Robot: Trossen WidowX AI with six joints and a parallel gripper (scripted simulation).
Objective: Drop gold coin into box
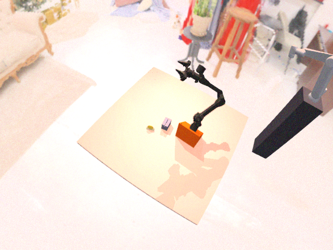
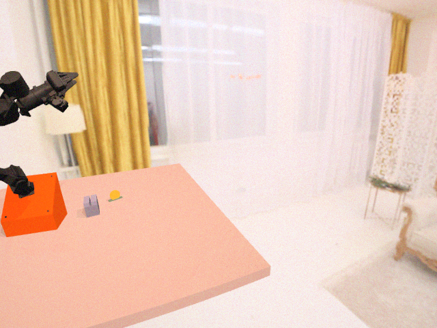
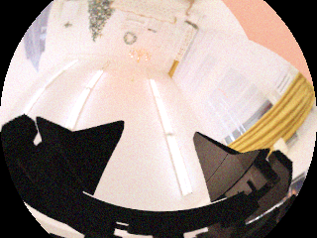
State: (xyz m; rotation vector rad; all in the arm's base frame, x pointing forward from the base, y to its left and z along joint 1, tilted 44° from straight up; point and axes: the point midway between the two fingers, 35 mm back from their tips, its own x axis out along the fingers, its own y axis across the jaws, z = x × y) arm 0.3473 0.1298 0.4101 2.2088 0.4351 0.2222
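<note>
My gripper tip is 6 cm short of the gold coin, 26 cm to the right of it and 59 cm above it.
</note>
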